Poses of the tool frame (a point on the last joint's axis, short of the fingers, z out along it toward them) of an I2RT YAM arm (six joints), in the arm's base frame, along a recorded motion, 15 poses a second.
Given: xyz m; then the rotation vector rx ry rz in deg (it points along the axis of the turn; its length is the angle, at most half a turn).
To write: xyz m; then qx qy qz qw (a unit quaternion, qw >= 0). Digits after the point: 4 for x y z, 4 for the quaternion.
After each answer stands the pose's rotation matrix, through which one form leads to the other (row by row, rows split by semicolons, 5 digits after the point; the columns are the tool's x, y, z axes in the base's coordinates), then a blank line. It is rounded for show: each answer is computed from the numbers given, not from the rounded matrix.
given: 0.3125 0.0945 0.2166 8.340 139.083 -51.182
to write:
0.3125 0.0945 0.2166 0.0541 0.9017 -0.3318 0.2720
-0.84621 0.27799 0.45459; -0.08299 0.77396 -0.62778; -0.52635 -0.56896 -0.63186

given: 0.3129 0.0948 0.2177 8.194 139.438 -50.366
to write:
0.3129 0.0948 0.2177 0.0531 0.9038 -0.3265 0.2716
-0.84683 0.27333 0.45625; -0.08132 0.78121 -0.61895; -0.52561 -0.56125 -0.63933

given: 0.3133 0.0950 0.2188 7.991 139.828 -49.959
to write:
0.3133 0.0950 0.2188 0.0517 0.9055 -0.3235 0.2698
-0.84910 0.26826 0.45504; -0.08083 0.78532 -0.61379; -0.52201 -0.55795 -0.64513

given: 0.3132 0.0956 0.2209 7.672 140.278 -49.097
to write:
0.3132 0.0956 0.2209 0.0497 0.9079 -0.3178 0.2688
-0.85061 0.26097 0.45646; -0.08064 0.79311 -0.60372; -0.51958 -0.55033 -0.65358

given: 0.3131 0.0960 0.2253 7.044 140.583 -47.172
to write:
0.3131 0.0960 0.2253 0.0457 0.9113 -0.3058 0.2718
-0.84804 0.24947 0.46753; -0.08302 0.80881 -0.58218; -0.52338 -0.53253 -0.66520

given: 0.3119 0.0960 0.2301 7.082 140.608 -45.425
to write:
0.3119 0.0960 0.2301 0.0460 0.9135 -0.2951 0.2762
-0.84319 0.24709 0.47746; -0.07896 0.82157 -0.56461; -0.53178 -0.51377 -0.67324

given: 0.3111 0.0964 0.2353 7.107 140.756 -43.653
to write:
0.3111 0.0964 0.2353 0.0463 0.9160 -0.2841 0.2795
-0.83950 0.24352 0.48574; -0.07406 0.83432 -0.54628; -0.53829 -0.49458 -0.68237

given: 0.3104 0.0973 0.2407 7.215 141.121 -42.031
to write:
0.3104 0.0973 0.2407 0.0470 0.9188 -0.2737 0.2805
-0.83826 0.23983 0.48969; -0.06718 0.84581 -0.52924; -0.54111 -0.47654 -0.69290

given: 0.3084 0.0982 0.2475 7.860 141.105 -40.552
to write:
0.3084 0.0982 0.2475 0.0513 0.9203 -0.2645 0.2838
-0.83367 0.24446 0.49521; -0.05576 0.85485 -0.51587; -0.54944 -0.45768 -0.69903

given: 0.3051 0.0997 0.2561 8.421 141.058 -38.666
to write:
0.3051 0.0997 0.2561 0.0550 0.9220 -0.2527 0.2882
-0.82786 0.24715 0.50355; -0.04416 0.86620 -0.49775; -0.55919 -0.43430 -0.70618

